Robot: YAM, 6 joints.
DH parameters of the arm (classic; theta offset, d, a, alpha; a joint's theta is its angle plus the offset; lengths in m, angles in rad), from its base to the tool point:
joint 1: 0 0.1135 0.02 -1.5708
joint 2: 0 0 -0.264 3.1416
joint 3: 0.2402 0 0.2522 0
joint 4: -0.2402 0 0.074 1.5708
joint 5: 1.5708 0 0 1.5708
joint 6: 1.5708 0.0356 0 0
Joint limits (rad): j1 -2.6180..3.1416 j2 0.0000..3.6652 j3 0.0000..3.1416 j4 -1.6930..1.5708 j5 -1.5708..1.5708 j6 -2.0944..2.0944
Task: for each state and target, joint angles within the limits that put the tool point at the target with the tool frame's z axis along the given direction. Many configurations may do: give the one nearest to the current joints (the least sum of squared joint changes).
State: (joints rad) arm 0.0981 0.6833 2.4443 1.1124 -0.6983 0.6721
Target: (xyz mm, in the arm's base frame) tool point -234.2 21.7 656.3 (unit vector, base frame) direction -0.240 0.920 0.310
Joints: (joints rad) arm 0.0489 1.0400 2.6639 0.5077 -1.1960 0.6721
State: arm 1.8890 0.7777 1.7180 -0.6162 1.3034 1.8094
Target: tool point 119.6 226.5 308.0 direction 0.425 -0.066 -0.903
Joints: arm 1.1425 1.4672 1.3760 -1.3514 0.4268 1.8094
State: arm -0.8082 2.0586 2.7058 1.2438 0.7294 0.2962
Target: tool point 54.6 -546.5 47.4 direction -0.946 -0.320 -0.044
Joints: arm -1.4073 2.7543 1.9025 0.5861 1.4023 0.2962
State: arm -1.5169 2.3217 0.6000 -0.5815 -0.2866 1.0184
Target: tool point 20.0 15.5 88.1 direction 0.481 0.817 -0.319
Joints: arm -1.3616 1.6118 0.0019 -1.1038 -0.6944 1.0184
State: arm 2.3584 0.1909 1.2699 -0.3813 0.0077 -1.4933
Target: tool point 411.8 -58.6 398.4 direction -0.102 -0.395 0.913
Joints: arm 3.0348 0.0019 2.1194 -0.6116 -0.4155 -1.4933
